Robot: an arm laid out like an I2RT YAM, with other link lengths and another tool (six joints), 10 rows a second.
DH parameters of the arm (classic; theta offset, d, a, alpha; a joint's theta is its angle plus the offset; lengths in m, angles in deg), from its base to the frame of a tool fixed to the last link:
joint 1: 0 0.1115 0.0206 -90
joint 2: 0 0 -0.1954 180
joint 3: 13.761 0 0.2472 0
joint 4: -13.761 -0.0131 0.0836 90
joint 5: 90 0.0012 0 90
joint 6: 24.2 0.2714 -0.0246 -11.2
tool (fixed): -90 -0.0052 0 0
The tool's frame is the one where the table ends.
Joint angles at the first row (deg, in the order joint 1, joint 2, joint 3, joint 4, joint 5, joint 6):
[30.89 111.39 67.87 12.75 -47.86 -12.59]
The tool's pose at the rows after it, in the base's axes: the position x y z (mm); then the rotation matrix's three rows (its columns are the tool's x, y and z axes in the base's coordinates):
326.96, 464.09, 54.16; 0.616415, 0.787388, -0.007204; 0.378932, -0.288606, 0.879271; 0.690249, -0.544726, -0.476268
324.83, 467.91, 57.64; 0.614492, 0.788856, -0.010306; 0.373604, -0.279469, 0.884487; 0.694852, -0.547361, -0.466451
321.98, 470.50, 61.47; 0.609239, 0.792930, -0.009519; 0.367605, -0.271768, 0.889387; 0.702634, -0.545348, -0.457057
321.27, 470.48, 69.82; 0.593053, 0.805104, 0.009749; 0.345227, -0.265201, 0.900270; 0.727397, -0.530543, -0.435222
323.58, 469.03, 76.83; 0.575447, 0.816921, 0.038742; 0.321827, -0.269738, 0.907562; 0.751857, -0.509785, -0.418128
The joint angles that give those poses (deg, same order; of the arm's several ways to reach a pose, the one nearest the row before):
[31.33 111.09 67.60 13.75 -47.82 -11.86]
[31.80 111.17 67.53 14.91 -47.86 -11.00]
[32.25 110.72 66.82 16.27 -47.74 -10.35]
[32.43 109.34 64.52 19.90 -47.31 -9.44]
[32.48 108.01 62.40 23.12 -46.33 -8.96]

